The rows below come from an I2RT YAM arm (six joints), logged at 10 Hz.
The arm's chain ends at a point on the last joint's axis. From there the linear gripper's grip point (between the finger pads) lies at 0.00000 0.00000 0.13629 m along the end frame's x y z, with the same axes.
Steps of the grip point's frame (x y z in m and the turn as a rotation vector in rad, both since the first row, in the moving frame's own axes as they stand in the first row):
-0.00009, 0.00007, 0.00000, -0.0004, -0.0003, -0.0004
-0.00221, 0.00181, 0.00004, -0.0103, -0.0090, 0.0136
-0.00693, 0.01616, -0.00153, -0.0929, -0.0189, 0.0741
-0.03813, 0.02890, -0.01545, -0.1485, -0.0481, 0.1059
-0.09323, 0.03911, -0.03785, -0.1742, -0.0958, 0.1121
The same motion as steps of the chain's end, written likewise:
-0.00005, 0.00002, 0.00000, -0.0004, -0.0003, -0.0004
-0.00097, 0.00041, 0.00005, -0.0103, -0.0090, 0.0136
-0.00389, 0.00362, -0.00092, -0.0929, -0.0189, 0.0741
-0.03054, 0.00913, -0.01379, -0.1485, -0.0481, 0.1059
-0.07896, 0.01630, -0.03517, -0.1742, -0.0958, 0.1121

